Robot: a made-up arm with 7 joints. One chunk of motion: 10 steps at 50 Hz.
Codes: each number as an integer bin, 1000 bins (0 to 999) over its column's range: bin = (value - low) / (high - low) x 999, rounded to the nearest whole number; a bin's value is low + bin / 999 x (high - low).
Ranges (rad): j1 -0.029..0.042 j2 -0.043..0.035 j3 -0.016..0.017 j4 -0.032..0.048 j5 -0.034..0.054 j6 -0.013..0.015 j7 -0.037..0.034
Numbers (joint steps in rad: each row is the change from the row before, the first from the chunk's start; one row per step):
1: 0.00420 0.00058 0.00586 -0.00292 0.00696 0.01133 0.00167
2: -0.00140 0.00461 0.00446 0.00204 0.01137 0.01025 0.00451
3: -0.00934 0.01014 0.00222 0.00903 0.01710 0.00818 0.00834
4: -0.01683 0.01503 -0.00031 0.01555 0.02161 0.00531 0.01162
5: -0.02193 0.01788 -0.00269 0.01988 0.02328 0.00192 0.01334
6: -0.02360 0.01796 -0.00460 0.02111 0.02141 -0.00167 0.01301
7: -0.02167 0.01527 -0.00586 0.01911 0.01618 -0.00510 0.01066
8: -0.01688 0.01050 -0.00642 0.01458 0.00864 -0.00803 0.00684
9: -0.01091 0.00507 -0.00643 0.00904 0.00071 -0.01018 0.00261
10: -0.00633 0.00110 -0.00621 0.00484 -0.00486 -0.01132 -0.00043
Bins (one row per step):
1: 467 558 662 363 465 868 544
2: 388 610 619 425 515 830 584
3: 277 681 552 512 580 756 638
4: 171 743 475 594 631 653 684
5: 99 780 403 648 650 532 708
6: 76 781 345 663 629 404 704
7: 103 746 307 638 570 282 671
8: 171 685 290 582 484 177 617
9: 255 616 290 512 394 101 557
10: 319 565 296 460 331 60 515

